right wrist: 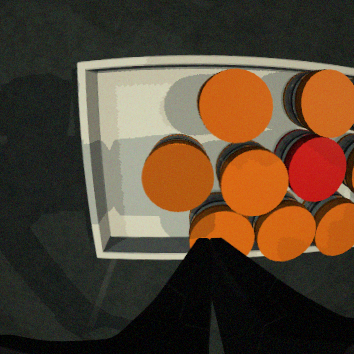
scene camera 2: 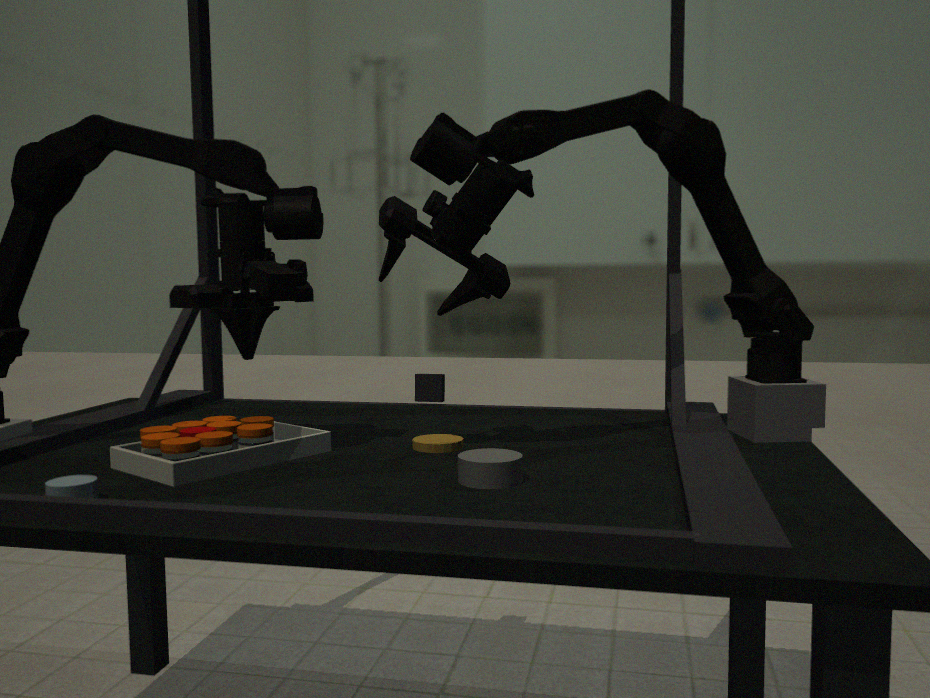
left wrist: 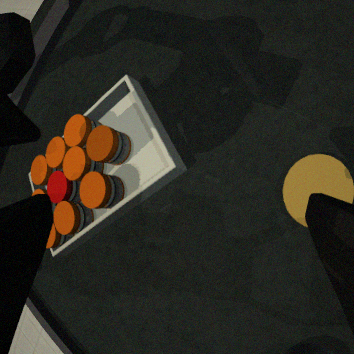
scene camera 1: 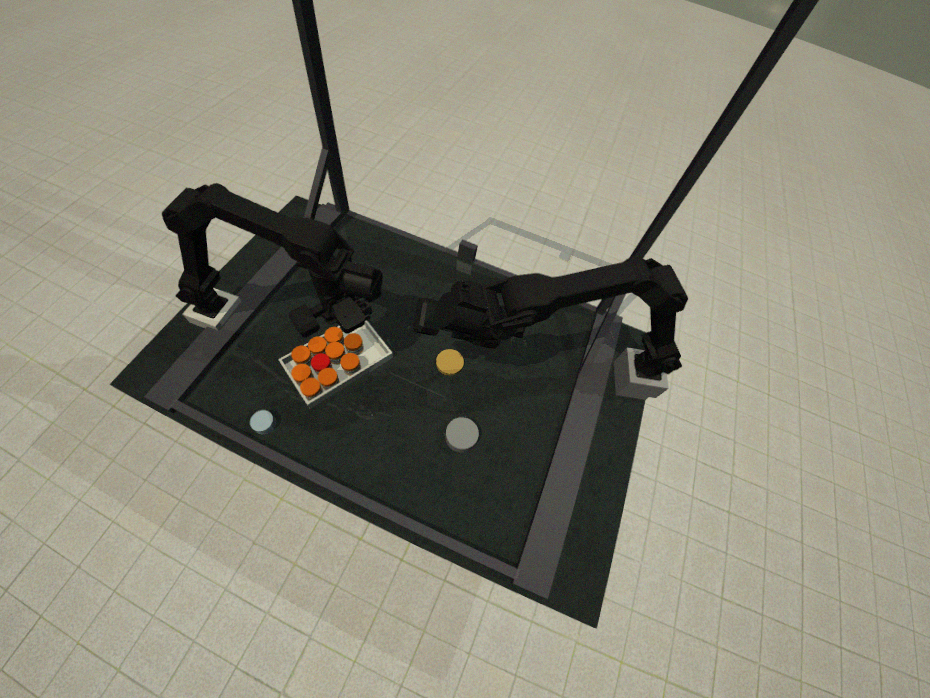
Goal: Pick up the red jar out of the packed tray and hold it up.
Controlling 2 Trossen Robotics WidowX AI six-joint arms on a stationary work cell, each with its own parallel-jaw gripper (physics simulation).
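Places are measured from the left arm's base along level axes (x left, y back, z up), in millimetres.
Pixels of known places: left gripper, fingertip midpoint: [scene camera 2: 409, 297] [left wrist: 181, 207] [scene camera 1: 437, 326]; right gripper, fingertip midpoint: [right wrist: 208, 249] [scene camera 2: 248, 359] [left wrist: 38, 134]; left arm's base at its link origin: [scene camera 2: 775, 380] [scene camera 1: 647, 367]; right arm's base at its link origin: [scene camera 1: 210, 305].
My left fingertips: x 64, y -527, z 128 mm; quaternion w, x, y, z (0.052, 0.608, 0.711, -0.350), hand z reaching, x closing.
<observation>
For each thing: its top centre in the pictures, then the offset to it from my left fingertips.
- red jar at its top centre: [right wrist: 318, 169] [scene camera 2: 198, 429] [left wrist: 56, 186] [scene camera 1: 320, 361] dz -162, dx +48, dy -268 mm
- white tray at its top centre: [right wrist: 254, 165] [left wrist: 82, 170] [scene camera 2: 224, 438] [scene camera 1: 336, 355] dz -180, dx +17, dy -242 mm
- yellow disc at its top centre: [left wrist: 318, 190] [scene camera 2: 437, 438] [scene camera 1: 450, 361] dz -196, dx -28, dy +36 mm
- grey cylinder at its top centre: [scene camera 2: 490, 455] [scene camera 1: 462, 432] dz -178, dx +159, dy +91 mm
- pale blue round thing at its top centre: [scene camera 2: 71, 480] [scene camera 1: 261, 420] dz -184, dx +206, dy -359 mm
The red jar [scene camera 1: 320, 362] [scene camera 2: 196, 431] [left wrist: 59, 186] [right wrist: 318, 169] stands upright in the white tray [scene camera 1: 375, 349] [scene camera 2: 255, 456] [left wrist: 127, 120] [right wrist: 145, 105], with several orange-lidded jars [scene camera 1: 334, 350] [scene camera 2: 214, 440] [left wrist: 94, 190] [right wrist: 254, 182] around it. The tray's right end in scene camera 1 is free of jars. My right gripper [scene camera 2: 249, 357] [right wrist: 208, 249] is shut and empty, pointing down above the tray, apart from the jars. My left gripper [scene camera 2: 410, 296] [left wrist: 181, 207] is open and empty, high over the table and to the right of the tray. Its finger hides some jars in the left wrist view.
A yellow disc [scene camera 1: 449, 362] [scene camera 2: 437, 441] [left wrist: 318, 175] lies right of the tray. A grey cylinder [scene camera 1: 461, 433] [scene camera 2: 489, 469] stands nearer the front. A pale blue round thing [scene camera 1: 261, 421] [scene camera 2: 71, 484] is at the front left. Dark frame posts [scene camera 1: 315, 97] [scene camera 2: 201, 75] rise behind.
</observation>
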